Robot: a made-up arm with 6 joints. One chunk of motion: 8 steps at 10 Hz.
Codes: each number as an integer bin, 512 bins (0 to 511) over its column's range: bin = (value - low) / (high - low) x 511, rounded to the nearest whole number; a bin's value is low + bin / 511 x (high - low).
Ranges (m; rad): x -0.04..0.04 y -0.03..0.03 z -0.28..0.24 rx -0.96..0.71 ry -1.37..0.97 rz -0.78..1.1
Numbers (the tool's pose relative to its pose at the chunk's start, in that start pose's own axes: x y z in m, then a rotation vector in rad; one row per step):
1: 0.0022 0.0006 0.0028 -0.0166 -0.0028 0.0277
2: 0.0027 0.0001 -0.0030 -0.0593 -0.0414 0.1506
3: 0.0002 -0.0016 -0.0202 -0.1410 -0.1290 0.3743
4: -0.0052 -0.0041 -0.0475 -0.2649 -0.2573 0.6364
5: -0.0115 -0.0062 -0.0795 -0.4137 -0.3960 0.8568
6: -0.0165 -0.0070 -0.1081 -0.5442 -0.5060 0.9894
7: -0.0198 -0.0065 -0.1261 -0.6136 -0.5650 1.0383
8: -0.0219 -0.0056 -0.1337 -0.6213 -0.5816 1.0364
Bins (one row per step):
1: 270 261 278 289 299 220
2: 273 256 272 276 290 253
3: 257 242 255 251 271 314
4: 222 221 228 213 243 385
5: 182 203 197 167 213 445
6: 150 196 169 127 189 481
7: 129 200 151 106 176 494
8: 116 208 144 104 172 494

